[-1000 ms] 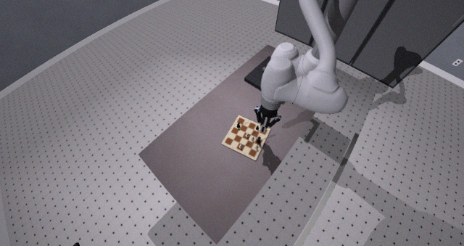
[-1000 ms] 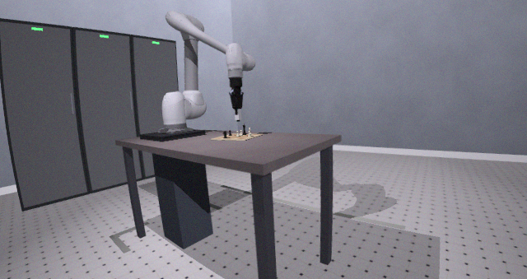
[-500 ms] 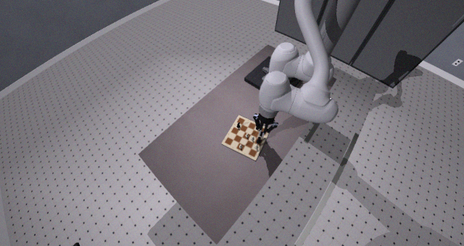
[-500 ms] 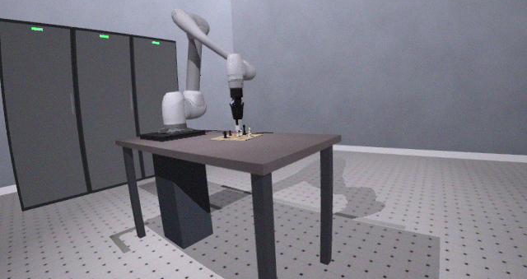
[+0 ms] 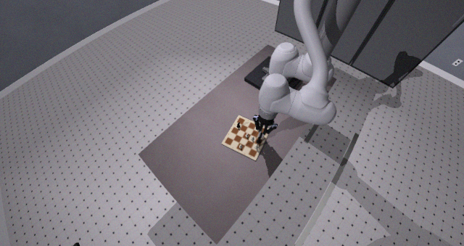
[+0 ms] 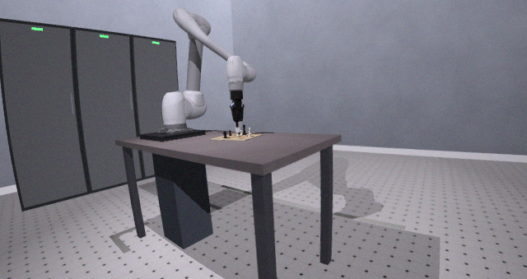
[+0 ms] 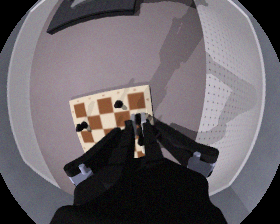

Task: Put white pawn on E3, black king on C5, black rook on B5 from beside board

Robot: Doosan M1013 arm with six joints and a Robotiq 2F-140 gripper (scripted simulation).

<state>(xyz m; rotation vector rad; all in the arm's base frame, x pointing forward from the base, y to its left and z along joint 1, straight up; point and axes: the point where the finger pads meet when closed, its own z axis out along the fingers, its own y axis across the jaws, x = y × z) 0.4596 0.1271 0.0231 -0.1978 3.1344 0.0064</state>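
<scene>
Right now my hand is 4 cm short of the black chess piece and 2 cm above it. The rest, counted from my hand: chessboard: 7 cm to the right, 5 cm below, 5 cm ahead.
</scene>
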